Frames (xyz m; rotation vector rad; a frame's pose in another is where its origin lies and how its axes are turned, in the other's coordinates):
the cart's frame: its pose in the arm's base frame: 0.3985 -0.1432 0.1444 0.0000 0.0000 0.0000
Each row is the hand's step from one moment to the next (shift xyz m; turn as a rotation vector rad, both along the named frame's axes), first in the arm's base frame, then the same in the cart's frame.
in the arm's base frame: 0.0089 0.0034 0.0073 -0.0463 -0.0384 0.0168
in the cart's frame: 0.0089 0.0034 0.0073 -0.0463 -0.0384 0.0168
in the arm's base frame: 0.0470 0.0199 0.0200 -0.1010 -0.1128 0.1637
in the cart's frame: 0.0470 0.0199 0.0200 -0.1010 -0.1128 0.1637
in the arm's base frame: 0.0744 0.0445 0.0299 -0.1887 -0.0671 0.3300
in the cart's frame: 0.0744 0.0445 0.0299 -0.1887 -0.0671 0.3300
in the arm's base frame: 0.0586 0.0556 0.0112 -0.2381 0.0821 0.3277
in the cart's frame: 0.0586 0.0556 0.0112 -0.2381 0.0821 0.3277
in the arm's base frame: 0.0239 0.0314 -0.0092 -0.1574 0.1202 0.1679
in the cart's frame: 0.0239 0.0314 -0.0092 -0.1574 0.1202 0.1679
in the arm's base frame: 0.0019 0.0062 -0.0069 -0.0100 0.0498 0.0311
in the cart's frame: 0.0019 0.0062 -0.0069 -0.0100 0.0498 0.0311
